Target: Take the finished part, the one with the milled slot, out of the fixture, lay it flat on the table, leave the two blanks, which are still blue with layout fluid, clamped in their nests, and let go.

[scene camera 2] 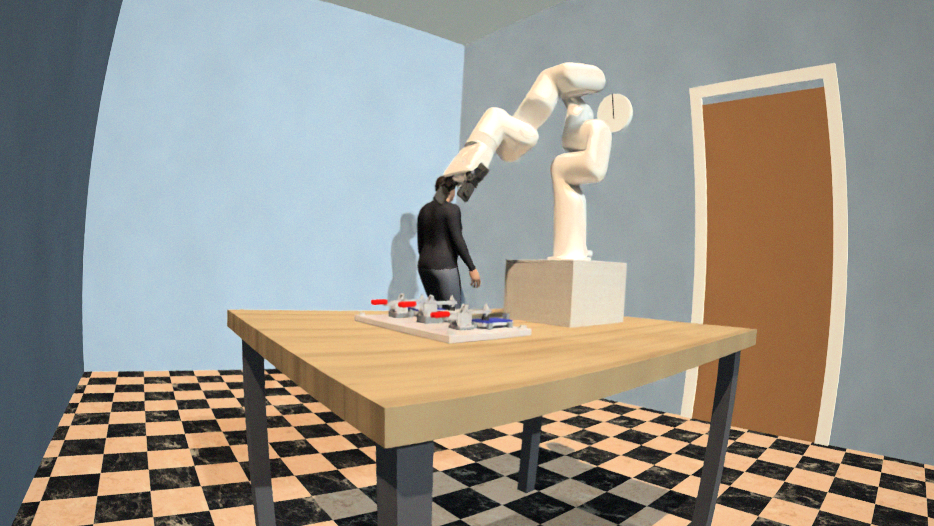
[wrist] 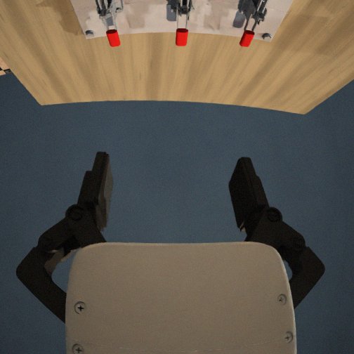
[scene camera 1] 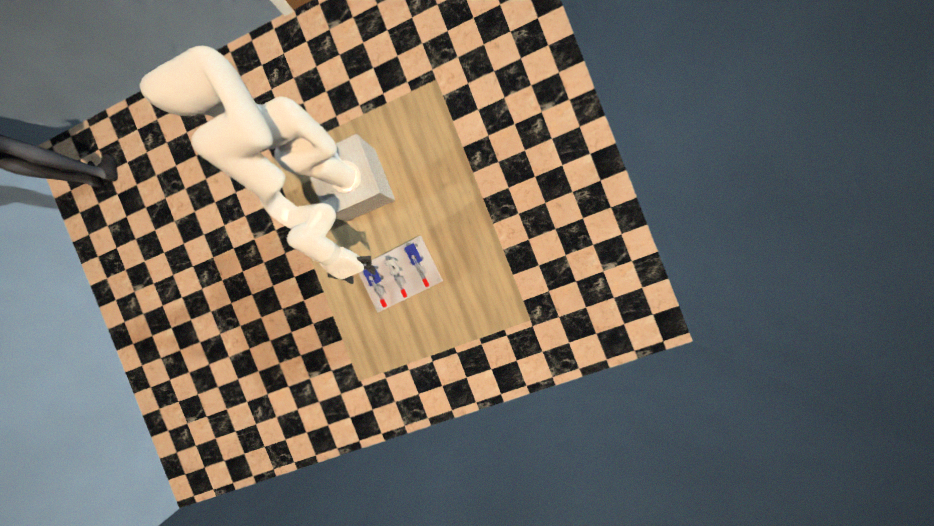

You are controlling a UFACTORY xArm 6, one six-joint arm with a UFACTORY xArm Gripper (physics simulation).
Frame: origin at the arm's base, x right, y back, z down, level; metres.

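Seen in the pictures: gripper, fingertip midpoint: [scene camera 2: 449,200] [scene camera 1: 363,276]; arm's base at its link origin: [scene camera 2: 569,261] [scene camera 1: 345,177].
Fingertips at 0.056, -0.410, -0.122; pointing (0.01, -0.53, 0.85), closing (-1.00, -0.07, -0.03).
Observation:
Pixels of each thing's top centre, then the offset from my fingertips to it, as dx, dy, dz. "*": a spot on its surface instead. Level surfaces: height alone.
- finished part at its top centre: [scene camera 1: 392,266] -0.018, +0.012, +0.252
- fixture plate at a spot on its surface: [scene camera 2: 483,337] [scene camera 1: 434,264] * -0.193, -0.063, +0.287
- wooden table at its surface level: dz +0.293
The finished part [scene camera 1: 393,264], pale grey, sits in the middle nest of the fixture plate [scene camera 1: 432,269] [scene camera 2: 483,337] [wrist: 145,20]. Its slot is too small to make out. One blue blank [scene camera 1: 372,276] is in the nest on the left in scene camera 1; the other blue blank [scene camera 1: 413,253] [scene camera 2: 493,322] is in the nest on the right. Toggle clamps with red handles [scene camera 1: 403,293] [scene camera 2: 439,314] [wrist: 182,37] stand at the three nests. The blanks and part do not show in the wrist view. My gripper [scene camera 2: 454,194] [wrist: 173,168] is open and empty, tilted, high above the table.
The wooden table [scene camera 1: 457,228] [scene camera 2: 313,346] [wrist: 150,75] carries the fixture and the grey block [scene camera 1: 366,156] [scene camera 2: 542,290] under the arm's base. A person [scene camera 1: 58,164] [scene camera 2: 441,238] in dark clothes stands on the floor beyond the table.

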